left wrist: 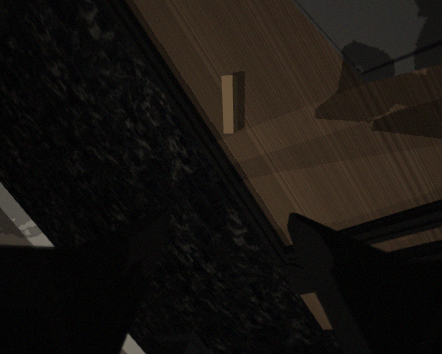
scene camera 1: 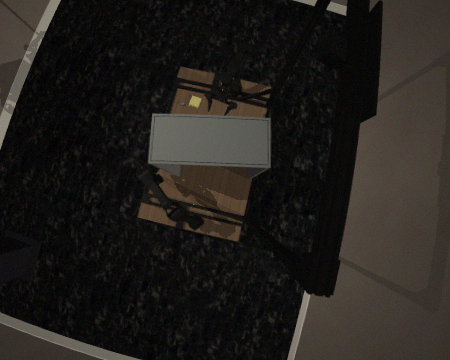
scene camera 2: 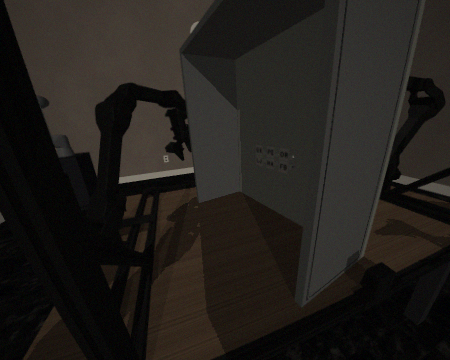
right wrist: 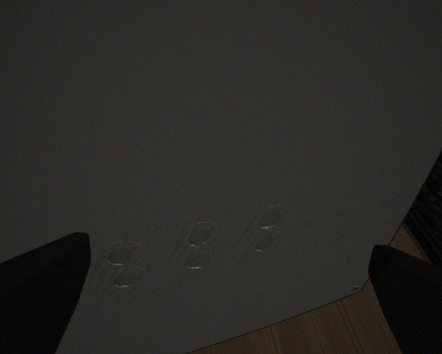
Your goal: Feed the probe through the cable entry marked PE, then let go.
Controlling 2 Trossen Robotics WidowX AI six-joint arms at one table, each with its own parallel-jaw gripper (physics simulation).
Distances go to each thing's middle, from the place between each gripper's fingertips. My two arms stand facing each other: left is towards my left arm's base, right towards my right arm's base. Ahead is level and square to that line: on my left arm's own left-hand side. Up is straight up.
I see my left gripper 17 cm above the tan block (left wrist: 229, 83), 8 cm to the left of it and 1 cm short of it. The rest, counted from my left hand: grey cabinet (scene camera 1: 176, 139) (36 cm behind, 18 cm to the right, 10 cm above).
I see the grey cabinet 210 mm to the left of my right hand, 50 mm below it and 40 mm behind it. The rest, counted from my right hand: tan block (330 mm ahead, 320 mm to the left, 320 mm below).
